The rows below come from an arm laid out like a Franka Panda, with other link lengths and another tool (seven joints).
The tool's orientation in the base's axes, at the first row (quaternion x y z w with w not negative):
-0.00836 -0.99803 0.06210 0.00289
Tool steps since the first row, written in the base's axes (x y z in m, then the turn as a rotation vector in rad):
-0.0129 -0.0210 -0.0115 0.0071 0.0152 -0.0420
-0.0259 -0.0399 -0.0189 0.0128 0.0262 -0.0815
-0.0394 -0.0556 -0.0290 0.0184 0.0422 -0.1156
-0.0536 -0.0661 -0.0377 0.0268 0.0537 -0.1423
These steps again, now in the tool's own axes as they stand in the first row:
0.0125 -0.0196 0.0141 -0.0070 0.0204 0.0397
0.0251 -0.0377 0.0239 -0.0127 0.0363 0.0775
0.0383 -0.0522 0.0359 -0.0182 0.0565 0.1094
0.0523 -0.0618 0.0460 -0.0266 0.0714 0.1344

